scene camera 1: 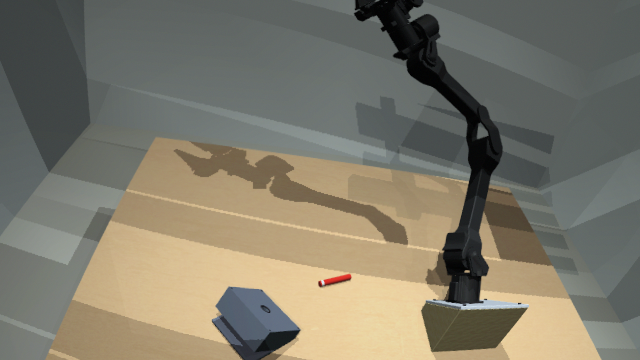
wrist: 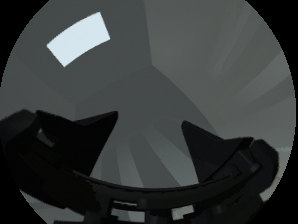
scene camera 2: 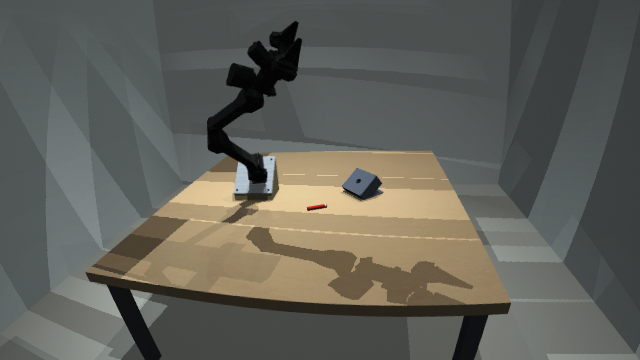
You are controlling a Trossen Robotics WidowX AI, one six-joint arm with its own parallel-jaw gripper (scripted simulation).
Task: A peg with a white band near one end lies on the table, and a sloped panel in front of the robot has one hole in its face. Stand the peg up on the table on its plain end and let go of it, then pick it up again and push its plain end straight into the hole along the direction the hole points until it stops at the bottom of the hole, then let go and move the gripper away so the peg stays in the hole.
same spot on sloped panel: (scene camera 2: pixel 369 184) = (scene camera 1: pixel 244 287)
